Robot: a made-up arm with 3 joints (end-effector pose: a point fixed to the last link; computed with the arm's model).
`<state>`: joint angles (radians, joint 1 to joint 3).
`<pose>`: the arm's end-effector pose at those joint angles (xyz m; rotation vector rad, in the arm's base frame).
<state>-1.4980 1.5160 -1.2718</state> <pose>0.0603 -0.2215 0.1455 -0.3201 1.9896 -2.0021</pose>
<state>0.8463 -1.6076 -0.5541</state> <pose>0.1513 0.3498 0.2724 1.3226 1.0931 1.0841</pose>
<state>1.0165 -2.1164 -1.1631</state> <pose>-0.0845 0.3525 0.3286 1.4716 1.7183 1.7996</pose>
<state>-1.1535 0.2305 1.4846</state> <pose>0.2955 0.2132 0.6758 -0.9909 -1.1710 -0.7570</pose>
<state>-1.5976 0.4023 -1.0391</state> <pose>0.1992 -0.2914 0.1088 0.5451 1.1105 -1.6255</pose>
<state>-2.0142 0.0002 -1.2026</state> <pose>0.1177 -0.3268 0.0841 1.1873 0.7507 -1.7309</pose>
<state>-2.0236 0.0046 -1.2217</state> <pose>0.1163 -0.3229 0.0795 1.2089 0.7618 -1.7319</pose>
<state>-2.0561 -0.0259 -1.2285</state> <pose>0.1103 -0.3268 0.0799 1.2458 0.7206 -1.7374</pose>
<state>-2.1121 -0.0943 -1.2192</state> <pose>0.0981 -0.3392 0.0866 1.2914 0.6195 -1.7481</pose>
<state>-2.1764 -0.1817 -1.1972</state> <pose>0.0808 -0.3554 0.0985 1.3288 0.4848 -1.7614</pose>
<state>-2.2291 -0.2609 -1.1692</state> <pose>0.0631 -0.3695 0.1118 1.3456 0.3587 -1.7741</pose>
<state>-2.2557 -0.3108 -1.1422</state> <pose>0.0511 -0.3784 0.1227 1.3420 0.2773 -1.7827</pose>
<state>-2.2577 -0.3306 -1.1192</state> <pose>0.0465 -0.3829 0.1300 1.3258 0.2435 -1.7868</pose>
